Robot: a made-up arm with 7 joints. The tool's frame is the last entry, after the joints. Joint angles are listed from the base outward.
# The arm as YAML. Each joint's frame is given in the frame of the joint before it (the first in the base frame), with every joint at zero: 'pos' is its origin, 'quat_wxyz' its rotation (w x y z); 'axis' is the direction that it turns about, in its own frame. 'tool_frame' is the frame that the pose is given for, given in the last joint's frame.
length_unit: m
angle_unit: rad
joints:
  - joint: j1
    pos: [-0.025, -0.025, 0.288]
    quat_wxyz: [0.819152, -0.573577, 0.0, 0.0]
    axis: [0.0, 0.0, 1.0]
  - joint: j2
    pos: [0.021, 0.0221, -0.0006]
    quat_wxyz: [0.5, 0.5, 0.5, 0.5]
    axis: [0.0, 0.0, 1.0]
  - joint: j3
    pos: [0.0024, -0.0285, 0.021]
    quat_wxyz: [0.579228, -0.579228, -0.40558, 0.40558]
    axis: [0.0, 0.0, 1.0]
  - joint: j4
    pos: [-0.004, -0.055, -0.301]
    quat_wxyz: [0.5, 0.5, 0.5, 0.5]
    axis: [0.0, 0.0, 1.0]
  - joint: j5
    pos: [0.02, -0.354, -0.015]
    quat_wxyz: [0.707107, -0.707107, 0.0, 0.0]
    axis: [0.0, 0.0, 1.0]
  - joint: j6
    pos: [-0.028, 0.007, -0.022]
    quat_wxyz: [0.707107, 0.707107, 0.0, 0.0]
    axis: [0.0, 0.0, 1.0]
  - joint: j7
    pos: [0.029, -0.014, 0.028]
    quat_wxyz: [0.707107, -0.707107, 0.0, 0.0]
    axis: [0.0, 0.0, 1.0]
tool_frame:
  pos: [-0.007, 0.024, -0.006]
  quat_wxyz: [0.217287, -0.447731, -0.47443, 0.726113]
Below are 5 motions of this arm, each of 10 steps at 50 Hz.
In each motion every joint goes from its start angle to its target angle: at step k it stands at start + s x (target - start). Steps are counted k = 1, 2, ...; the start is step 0. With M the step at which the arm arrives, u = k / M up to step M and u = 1 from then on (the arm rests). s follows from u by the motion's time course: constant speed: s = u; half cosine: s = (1 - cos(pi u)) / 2; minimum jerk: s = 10 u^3 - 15 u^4 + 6 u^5.
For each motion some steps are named. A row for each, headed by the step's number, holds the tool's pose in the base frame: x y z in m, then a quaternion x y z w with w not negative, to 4 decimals.
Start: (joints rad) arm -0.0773 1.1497 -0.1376 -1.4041 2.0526 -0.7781 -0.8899
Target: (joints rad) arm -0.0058 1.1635 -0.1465 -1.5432 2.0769 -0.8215 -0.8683
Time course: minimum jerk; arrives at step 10
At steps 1, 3, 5, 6, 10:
1: 0.5044 0.3000 0.0473 0.0055 -0.3811 -0.2204 0.8978
3: 0.5021 0.2943 0.0456 0.0014 -0.3832 -0.2247 0.8959
5: 0.4968 0.2818 0.0419 -0.0080 -0.3877 -0.2339 0.8916
6: 0.4937 0.2749 0.0400 -0.0133 -0.3900 -0.2388 0.8892
10: 0.4879 0.2629 0.0366 -0.0231 -0.3938 -0.2470 0.8851

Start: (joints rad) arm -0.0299 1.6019 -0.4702 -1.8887 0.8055 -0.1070 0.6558
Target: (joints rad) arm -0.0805 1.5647 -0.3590 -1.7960 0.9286 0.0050 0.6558
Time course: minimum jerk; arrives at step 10
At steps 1, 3, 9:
1: 0.4141 0.1827 0.0636 -0.2813 -0.0030 -0.6103 0.7405
3: 0.4210 0.1862 0.0719 -0.2819 -0.0119 -0.6013 0.7475
9: 0.4531 0.2056 0.1186 -0.2913 -0.0626 -0.5523 0.7786

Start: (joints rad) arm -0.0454 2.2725 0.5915 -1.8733 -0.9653 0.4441 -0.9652
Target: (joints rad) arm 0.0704 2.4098 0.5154 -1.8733 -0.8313 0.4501 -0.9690
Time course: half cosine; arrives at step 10
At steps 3, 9, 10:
3: 0.3661 0.0160 0.5803 -0.8646 -0.2921 -0.4081 0.0243
9: 0.4009 0.0137 0.5345 -0.8884 -0.3091 -0.3318 0.0707
10: 0.4019 0.0137 0.5330 -0.8890 -0.3097 -0.3294 0.0722

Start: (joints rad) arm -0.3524 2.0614 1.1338 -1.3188 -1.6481 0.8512 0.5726
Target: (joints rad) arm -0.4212 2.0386 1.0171 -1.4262 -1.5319 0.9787 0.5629
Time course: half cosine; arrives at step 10
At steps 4, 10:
4: 0.0806 0.1638 0.8222 0.6538 -0.2681 0.5669 0.4234
10: 0.0961 0.1473 0.8116 0.6438 -0.3136 0.5508 0.4287

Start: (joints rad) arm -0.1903 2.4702 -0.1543 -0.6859 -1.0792 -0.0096 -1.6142
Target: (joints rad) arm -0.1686 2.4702 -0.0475 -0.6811 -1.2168 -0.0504 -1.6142
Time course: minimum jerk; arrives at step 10
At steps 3, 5, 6, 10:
3: 0.2538 0.3991 0.7806 -0.2878 -0.7735 -0.3121 0.4706
5: 0.2564 0.3919 0.7851 -0.2827 -0.7679 -0.3154 0.4806
6: 0.2578 0.3880 0.7875 -0.2798 -0.7649 -0.3170 0.4859
10: 0.2600 0.3813 0.7917 -0.2744 -0.7600 -0.3198 0.4948

